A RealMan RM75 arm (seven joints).
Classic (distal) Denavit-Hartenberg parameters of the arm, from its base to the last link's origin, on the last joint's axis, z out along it. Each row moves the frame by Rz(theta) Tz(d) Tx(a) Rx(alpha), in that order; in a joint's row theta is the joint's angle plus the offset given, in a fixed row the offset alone. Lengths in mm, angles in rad.
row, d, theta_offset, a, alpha
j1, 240.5, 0, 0, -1.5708
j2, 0, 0, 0, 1.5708
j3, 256, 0, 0, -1.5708
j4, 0, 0, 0, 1.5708
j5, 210, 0, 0, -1.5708
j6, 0, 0, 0, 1.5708
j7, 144, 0, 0, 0
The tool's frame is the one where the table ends.
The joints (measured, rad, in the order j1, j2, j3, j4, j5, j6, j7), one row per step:
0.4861 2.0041 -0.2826 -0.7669 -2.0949 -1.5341 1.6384
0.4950 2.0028 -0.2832 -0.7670 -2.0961 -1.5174 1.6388
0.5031 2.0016 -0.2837 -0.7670 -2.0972 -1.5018 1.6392
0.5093 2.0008 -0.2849 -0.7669 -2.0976 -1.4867 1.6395
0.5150 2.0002 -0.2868 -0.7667 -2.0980 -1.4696 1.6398
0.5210 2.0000 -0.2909 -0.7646 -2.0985 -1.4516 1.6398
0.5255 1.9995 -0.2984 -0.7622 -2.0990 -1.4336 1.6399
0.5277 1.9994 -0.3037 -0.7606 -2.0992 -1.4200 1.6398
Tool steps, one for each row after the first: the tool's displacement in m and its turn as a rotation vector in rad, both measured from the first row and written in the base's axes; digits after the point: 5 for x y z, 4 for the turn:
-0.00101 0.00430 0.00121 0.0096 -0.0088 -0.0026
-0.00192 0.00822 0.00235 0.0186 -0.0168 -0.0053
-0.00243 0.01150 0.00326 0.0271 -0.0241 -0.0090
-0.00264 0.01477 0.00409 0.0362 -0.0322 -0.0142
-0.00305 0.01813 0.00408 0.0429 -0.0401 -0.0191
-0.00318 0.02108 0.00369 0.0470 -0.0496 -0.0241
-0.00288 0.02290 0.00340 0.0505 -0.0565 -0.0289

